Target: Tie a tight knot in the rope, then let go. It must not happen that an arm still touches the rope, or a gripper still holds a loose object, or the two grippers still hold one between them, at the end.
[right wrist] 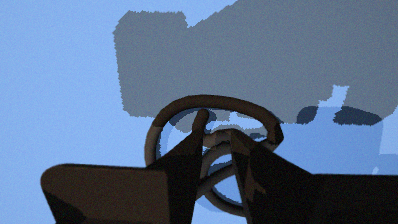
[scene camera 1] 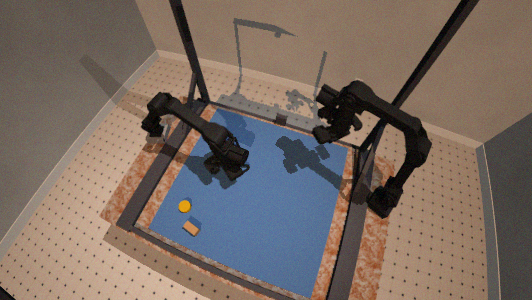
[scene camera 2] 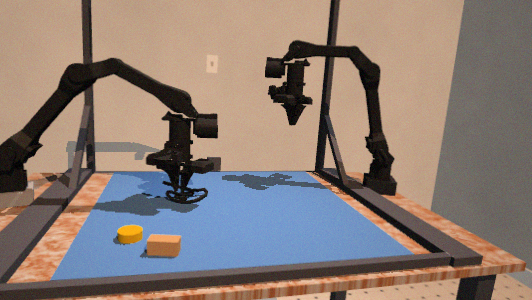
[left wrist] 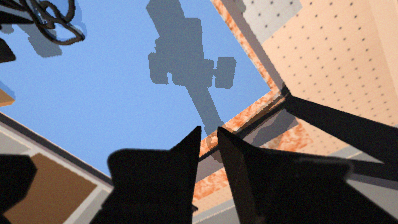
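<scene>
In the right wrist view my left gripper is out of frame, though it shows in scene camera 1, in scene camera 2 and in the left wrist view [209, 130]. On my left gripper, [scene camera 1: 334, 136] and [scene camera 2: 295, 102] are the same spot. A blue mat is here too, and on the mat [scene camera 2: 248, 219] and [scene camera 1: 251, 214] are the same spot.
</scene>
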